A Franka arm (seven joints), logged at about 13 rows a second.
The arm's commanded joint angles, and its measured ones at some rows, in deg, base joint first. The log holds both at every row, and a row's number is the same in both.
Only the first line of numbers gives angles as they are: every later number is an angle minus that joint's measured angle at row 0.
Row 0, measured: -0.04 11.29 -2.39 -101.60 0.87 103.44 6.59
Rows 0 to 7, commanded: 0.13 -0.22 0.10 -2.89 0.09 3.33 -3.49; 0.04 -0.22 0.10 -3.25 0.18 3.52 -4.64; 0.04 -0.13 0.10 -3.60 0.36 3.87 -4.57; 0.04 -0.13 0.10 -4.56 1.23 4.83 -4.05; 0.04 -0.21 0.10 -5.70 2.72 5.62 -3.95; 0.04 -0.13 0.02 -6.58 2.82 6.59 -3.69; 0.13 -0.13 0.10 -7.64 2.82 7.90 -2.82; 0.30 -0.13 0.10 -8.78 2.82 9.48 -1.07
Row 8, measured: 0.02 0.30 0.07 -6.46 2.02 6.98 -3.05
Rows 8 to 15, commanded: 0.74 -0.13 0.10 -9.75 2.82 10.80 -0.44; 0.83 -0.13 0.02 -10.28 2.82 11.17 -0.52; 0.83 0.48 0.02 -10.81 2.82 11.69 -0.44; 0.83 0.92 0.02 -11.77 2.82 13.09 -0.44; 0.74 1.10 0.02 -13.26 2.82 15.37 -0.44; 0.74 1.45 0.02 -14.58 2.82 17.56 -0.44; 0.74 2.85 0.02 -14.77 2.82 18.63 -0.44; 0.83 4.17 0.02 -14.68 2.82 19.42 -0.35
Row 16, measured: 0.50 2.33 0.15 -14.17 2.34 17.50 -1.33
